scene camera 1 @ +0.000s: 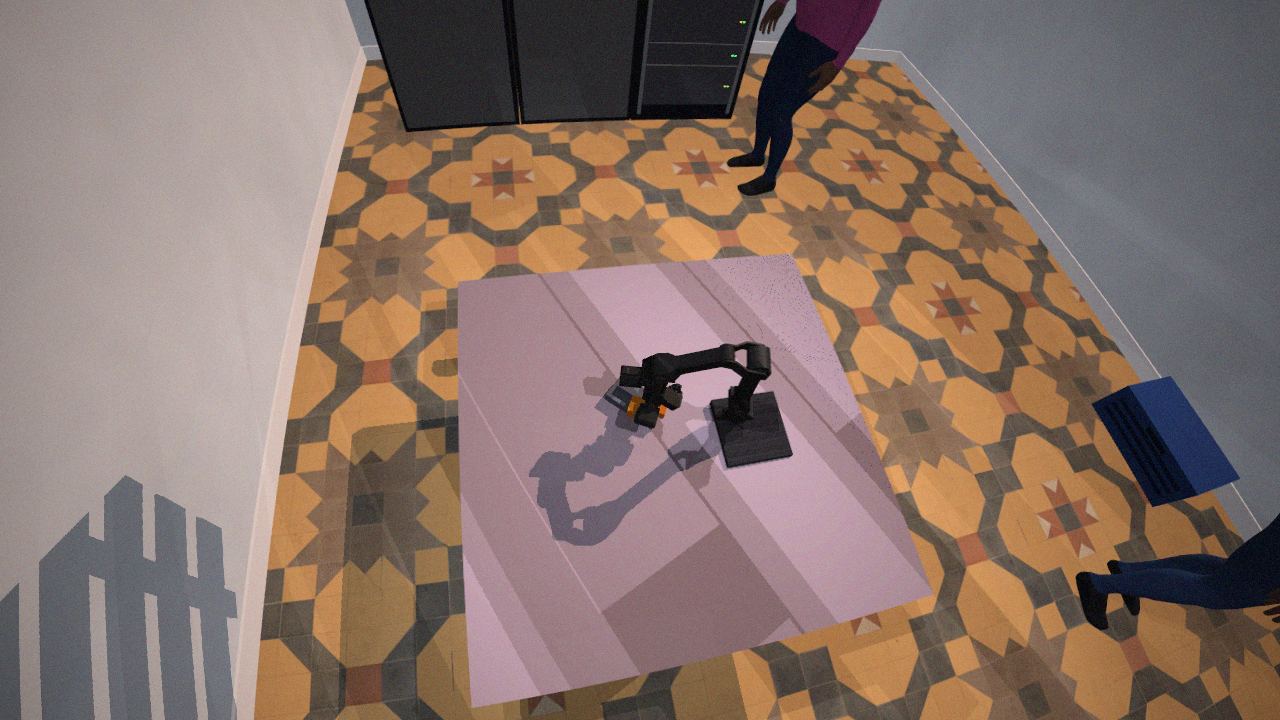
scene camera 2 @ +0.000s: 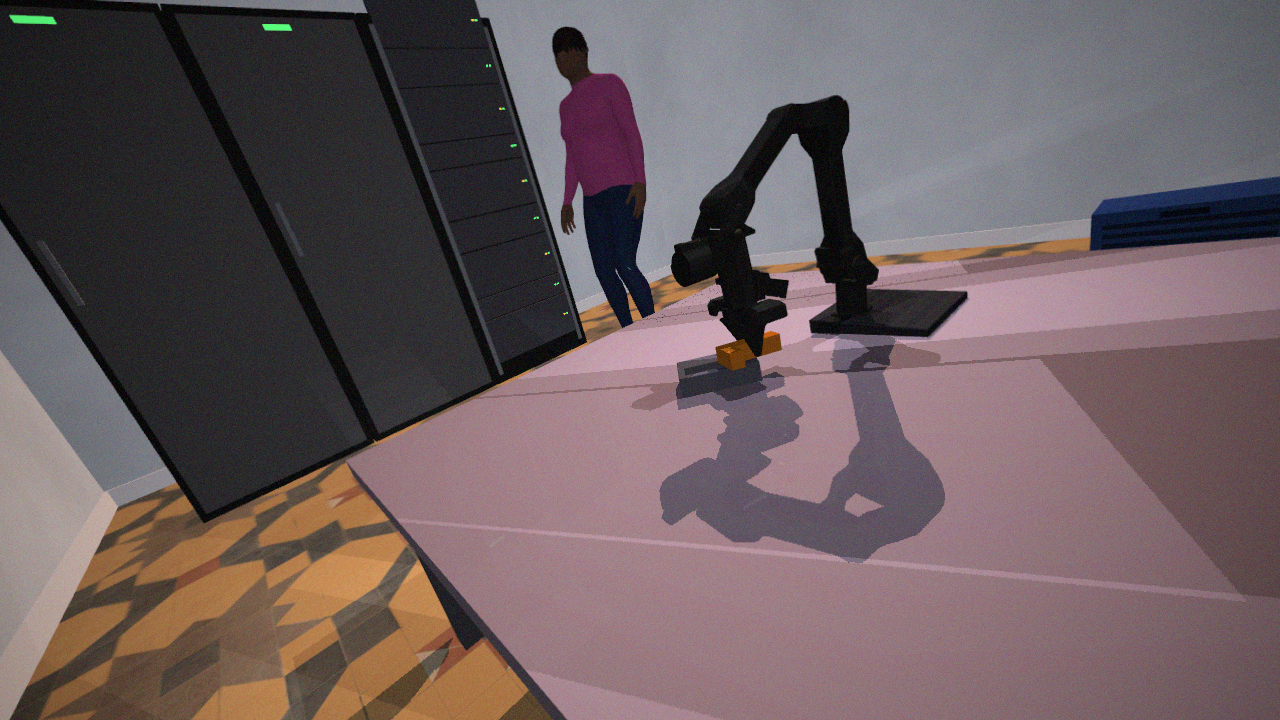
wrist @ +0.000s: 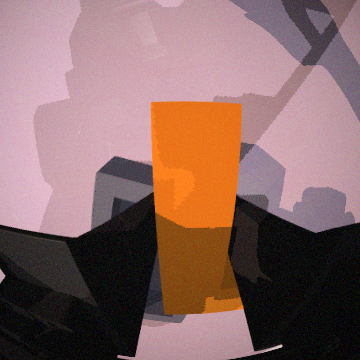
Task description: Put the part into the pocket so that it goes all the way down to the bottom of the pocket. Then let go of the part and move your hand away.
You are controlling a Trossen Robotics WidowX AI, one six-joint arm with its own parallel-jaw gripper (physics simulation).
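Frame: origin at the arm's base, x ahead, y left, z up, level; centimetres.
Where they show: gripper, fingertip midpoint: (scene camera 1: 649,409) (scene camera 2: 754,354) (wrist: 189,198); arm's base at its link origin: (scene camera 1: 736,413) (scene camera 2: 851,310).
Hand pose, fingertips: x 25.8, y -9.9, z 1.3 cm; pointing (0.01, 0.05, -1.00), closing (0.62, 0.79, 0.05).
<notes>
Things, the pixels of their top centre, and the offset from my fingertips. Level surfaces: height alone.
- orange part at its top centre: (wrist: 232,250) (scene camera 2: 750,340) (scene camera 1: 647,408) dx +1.5, dy +0.7, dz +3.3 cm
- grey block with the pocket, top centre: (wrist: 149,277) (scene camera 2: 715,361) (scene camera 1: 632,395) dx +3.4, dy -6.0, dz +0.0 cm
- pink table top at its surface level: dz -3.7 cm
The orange part (scene camera 1: 633,406) (scene camera 2: 731,356) (wrist: 196,160) is a long bar, held crosswise between the fingers of my gripper (scene camera 1: 648,414) (scene camera 2: 757,347) (wrist: 189,198). The gripper is shut on it and points down. The grey block with the pocket (scene camera 1: 615,394) (scene camera 2: 695,369) (wrist: 103,197) sits on the table under and beside the part. Part of the dark pocket opening shows left of the part in the wrist view. The part is at or a little above the block's top, over its near-base end; whether they touch is hidden. The part and fingers cover much of the block.
The pink table top (scene camera 1: 537,340) (scene camera 2: 572,465) bears the arm's black base plate (scene camera 1: 760,443) (scene camera 2: 904,313) and shadows. Dark cabinets (scene camera 1: 443,67) (scene camera 2: 268,223) and a person in a pink top (scene camera 1: 783,89) (scene camera 2: 601,134) stand beyond the table. A blue box (scene camera 1: 1172,438) (scene camera 2: 1190,210) is off to the side.
</notes>
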